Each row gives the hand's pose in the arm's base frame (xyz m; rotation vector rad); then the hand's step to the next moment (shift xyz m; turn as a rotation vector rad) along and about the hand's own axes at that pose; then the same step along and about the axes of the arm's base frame.
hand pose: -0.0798 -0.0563 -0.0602 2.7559 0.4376 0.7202
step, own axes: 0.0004 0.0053 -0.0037 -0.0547 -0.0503 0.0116
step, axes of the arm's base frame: -0.0004 -0.0041 0.0050 -0.0507 0.0252 -0.0495
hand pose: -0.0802 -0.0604 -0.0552 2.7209 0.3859 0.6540
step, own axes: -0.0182 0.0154 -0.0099 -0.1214 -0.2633 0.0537
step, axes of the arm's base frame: -0.0175 -0.0177 0.0068 -0.1272 0.1879 -0.1883
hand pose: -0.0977 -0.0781 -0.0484 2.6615 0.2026 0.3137
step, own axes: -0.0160 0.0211 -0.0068 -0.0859 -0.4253 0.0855
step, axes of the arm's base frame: -0.0152 -0.0190 0.0125 -0.0997 0.3253 -0.2825
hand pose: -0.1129 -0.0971 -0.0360 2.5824 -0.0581 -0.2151
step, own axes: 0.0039 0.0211 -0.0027 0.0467 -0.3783 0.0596
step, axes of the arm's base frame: 0.0043 -0.0169 0.0128 0.0355 0.2875 -0.2548
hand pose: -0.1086 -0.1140 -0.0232 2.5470 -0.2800 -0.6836
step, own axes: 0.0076 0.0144 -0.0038 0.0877 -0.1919 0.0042
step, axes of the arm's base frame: 0.0074 -0.0133 0.0070 0.0861 0.1363 -0.1362
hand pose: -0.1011 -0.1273 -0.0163 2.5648 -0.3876 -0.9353
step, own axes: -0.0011 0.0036 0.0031 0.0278 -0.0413 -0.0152
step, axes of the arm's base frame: -0.0033 -0.0036 0.0000 0.0358 0.0301 -0.0229
